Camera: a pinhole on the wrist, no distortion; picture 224 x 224 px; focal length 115.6 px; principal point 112.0 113.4 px. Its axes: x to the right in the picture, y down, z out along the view. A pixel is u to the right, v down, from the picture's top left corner.
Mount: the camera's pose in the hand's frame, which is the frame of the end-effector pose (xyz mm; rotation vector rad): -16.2 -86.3 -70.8 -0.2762 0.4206 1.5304
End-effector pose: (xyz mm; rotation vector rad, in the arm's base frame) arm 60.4 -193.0 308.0 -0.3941 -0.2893 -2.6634
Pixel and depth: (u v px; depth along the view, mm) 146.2 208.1 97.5
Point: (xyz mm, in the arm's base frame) 131.4 -142.5 288.7
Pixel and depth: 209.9 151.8 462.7
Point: 425.5 -510.2 509.9
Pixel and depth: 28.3 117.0 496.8
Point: 79.3 114.1 784.7
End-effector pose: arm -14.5 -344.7 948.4 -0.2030 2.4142 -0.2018
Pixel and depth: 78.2 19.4 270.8
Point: -56.8 -454.5 672.9
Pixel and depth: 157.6 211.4 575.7
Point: 545.5 81.8 867.8
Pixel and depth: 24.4 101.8 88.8
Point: 19.0 -454.9 941.5
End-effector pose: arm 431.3 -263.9 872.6 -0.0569 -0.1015 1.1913
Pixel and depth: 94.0 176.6 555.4
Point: 202.8 -485.7 1340.2
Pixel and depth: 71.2 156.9 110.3
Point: 476.0 -335.0 925.8
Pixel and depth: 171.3 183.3 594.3
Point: -147.0 -398.8 1173.3
